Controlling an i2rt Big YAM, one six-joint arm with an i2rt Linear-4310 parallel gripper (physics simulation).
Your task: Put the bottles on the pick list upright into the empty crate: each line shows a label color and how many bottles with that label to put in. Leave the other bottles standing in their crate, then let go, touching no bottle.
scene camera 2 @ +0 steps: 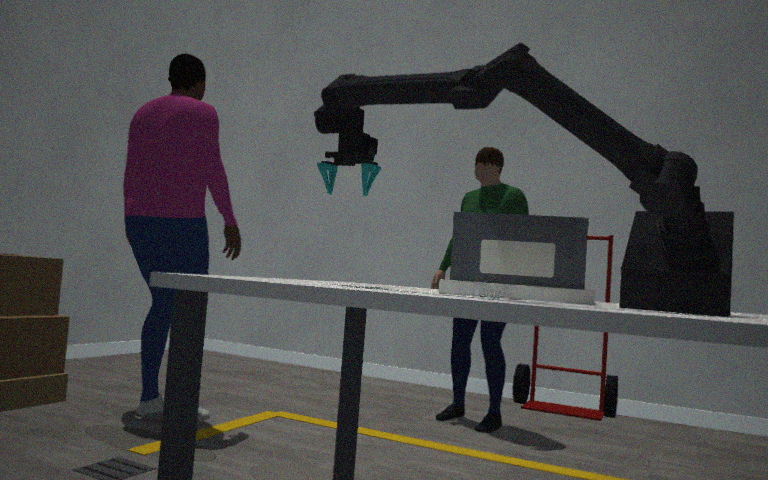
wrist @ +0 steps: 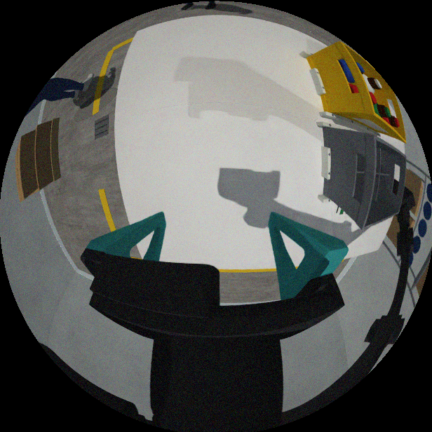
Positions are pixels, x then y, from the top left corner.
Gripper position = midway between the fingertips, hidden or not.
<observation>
My gripper shows in scene camera 2 (347,195) and in the wrist view (216,217).
</observation>
